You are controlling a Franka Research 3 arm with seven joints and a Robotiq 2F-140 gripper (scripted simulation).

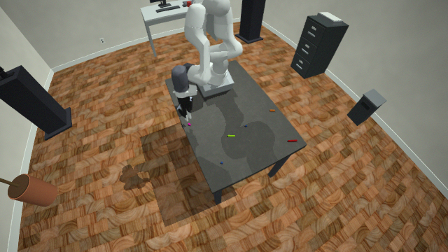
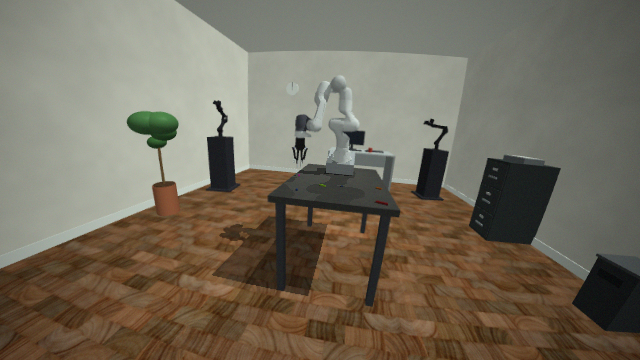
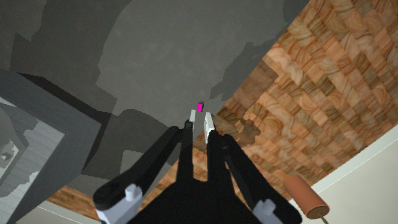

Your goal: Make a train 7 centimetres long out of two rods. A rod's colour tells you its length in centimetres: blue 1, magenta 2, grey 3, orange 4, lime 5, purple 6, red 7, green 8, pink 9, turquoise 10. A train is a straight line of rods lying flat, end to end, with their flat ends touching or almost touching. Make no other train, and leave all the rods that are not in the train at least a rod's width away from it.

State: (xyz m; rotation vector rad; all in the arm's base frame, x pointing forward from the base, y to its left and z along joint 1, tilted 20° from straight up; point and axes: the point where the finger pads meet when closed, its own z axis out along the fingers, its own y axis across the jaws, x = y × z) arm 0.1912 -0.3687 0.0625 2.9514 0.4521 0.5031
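Now: hand 100 mm above the magenta rod. Round my hand: orange rod: 250 mm ahead, 610 mm to the left, 100 mm below; then lime rod: 250 mm ahead, 200 mm to the left, 100 mm below; then red rod: 540 mm ahead, 540 mm to the left, 100 mm below.
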